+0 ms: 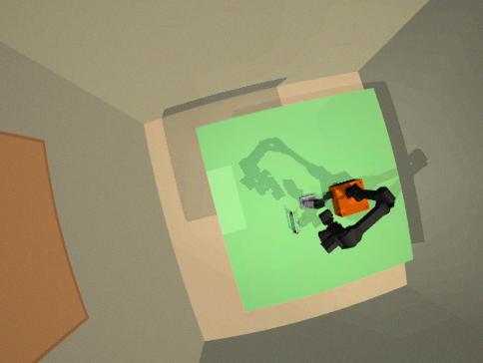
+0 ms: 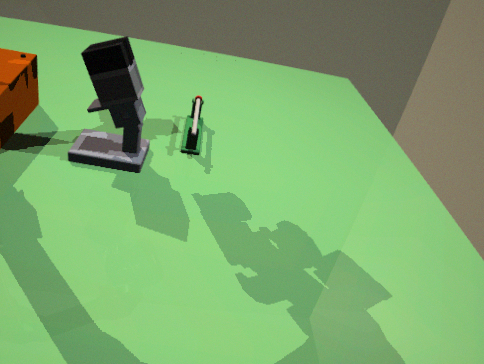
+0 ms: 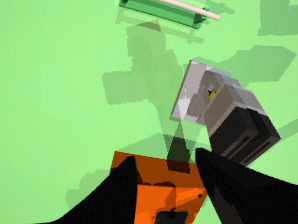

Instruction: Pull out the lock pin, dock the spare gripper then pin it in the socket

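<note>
My gripper tip is now 20 cm above the green rest and 13 cm short of it. Round my gripper tip: grey mount 17 cm below, 10 cm to the right, 1 cm ahead; spare gripper 10 cm to the right, 10 cm below.
</note>
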